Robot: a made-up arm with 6 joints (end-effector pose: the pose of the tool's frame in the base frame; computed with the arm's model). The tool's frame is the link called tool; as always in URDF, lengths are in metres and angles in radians.
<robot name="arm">
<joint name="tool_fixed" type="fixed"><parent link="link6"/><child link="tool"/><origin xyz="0 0 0"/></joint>
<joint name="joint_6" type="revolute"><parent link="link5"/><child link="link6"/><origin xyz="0.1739 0 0"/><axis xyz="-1 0 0"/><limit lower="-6.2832" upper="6.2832" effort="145" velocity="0.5"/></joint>
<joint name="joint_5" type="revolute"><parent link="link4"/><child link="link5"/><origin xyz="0.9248 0 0"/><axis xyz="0 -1 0"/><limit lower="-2.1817" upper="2.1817" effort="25" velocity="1.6"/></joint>
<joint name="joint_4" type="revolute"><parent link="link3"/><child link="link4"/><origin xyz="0 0 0.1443"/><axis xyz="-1 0 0"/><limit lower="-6.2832" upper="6.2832" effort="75" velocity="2"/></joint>
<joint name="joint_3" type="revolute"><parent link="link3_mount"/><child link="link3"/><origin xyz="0 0 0.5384"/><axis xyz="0 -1 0"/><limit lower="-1.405" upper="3.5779" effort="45" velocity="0.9"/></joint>
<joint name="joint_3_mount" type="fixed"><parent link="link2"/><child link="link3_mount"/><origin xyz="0 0 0.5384"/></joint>
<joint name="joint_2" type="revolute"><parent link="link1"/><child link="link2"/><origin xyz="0.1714 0 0"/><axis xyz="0 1 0"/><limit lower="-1.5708" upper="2.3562" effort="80" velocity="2.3"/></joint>
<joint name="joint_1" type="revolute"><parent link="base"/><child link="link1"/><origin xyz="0 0 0.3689"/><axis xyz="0 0 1"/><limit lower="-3.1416" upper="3.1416" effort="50" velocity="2.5"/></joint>
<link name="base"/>
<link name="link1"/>
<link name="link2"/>
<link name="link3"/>
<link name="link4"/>
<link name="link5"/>
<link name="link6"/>
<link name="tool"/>
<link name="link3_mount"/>
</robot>
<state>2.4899 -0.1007 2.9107 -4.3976 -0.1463 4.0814</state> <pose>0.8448 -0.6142 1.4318 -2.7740 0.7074 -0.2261</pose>
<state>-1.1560 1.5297 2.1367 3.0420 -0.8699 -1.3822</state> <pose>0.7702 -1.7820 1.2318 -1.9686 -0.1760 -2.0658</pose>
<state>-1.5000 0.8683 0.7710 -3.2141 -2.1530 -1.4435</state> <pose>0.1201 -1.8427 1.2719 1.8075 0.3884 2.0364</pose>
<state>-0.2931 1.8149 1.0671 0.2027 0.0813 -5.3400</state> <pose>2.0390 -0.6124 -0.5222 -0.9914 0.7318 0.1409</pose>
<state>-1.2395 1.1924 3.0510 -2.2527 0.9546 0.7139</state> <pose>0.1653 -0.8192 1.7343 0.7256 -2.1710 -0.0578</pose>
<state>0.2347 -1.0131 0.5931 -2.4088 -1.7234 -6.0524</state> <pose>-1.0440 -0.1314 1.8270 -0.3219 -0.2761 2.6345</pose>
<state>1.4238 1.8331 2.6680 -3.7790 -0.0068 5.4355</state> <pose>0.2704 1.8212 1.0016 -0.7443 -1.4608 0.3957</pose>
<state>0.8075 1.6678 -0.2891 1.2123 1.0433 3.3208</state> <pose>0.6203 0.8519 -0.7474 1.2094 2.3171 -0.6739</pose>
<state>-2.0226 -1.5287 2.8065 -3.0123 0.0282 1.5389</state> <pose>0.5144 1.0614 -0.6585 -1.9490 -0.0418 1.7465</pose>
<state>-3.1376 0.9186 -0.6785 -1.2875 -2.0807 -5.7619</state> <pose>-1.1063 -0.1501 0.1801 1.8487 -1.6059 0.1439</pose>
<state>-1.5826 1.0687 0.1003 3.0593 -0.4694 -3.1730</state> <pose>-0.0290 -1.9105 0.1235 0.4701 0.3176 -1.6078</pose>
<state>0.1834 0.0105 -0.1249 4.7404 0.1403 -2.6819</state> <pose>1.2720 0.2112 1.4412 -2.0762 0.0361 0.1608</pose>
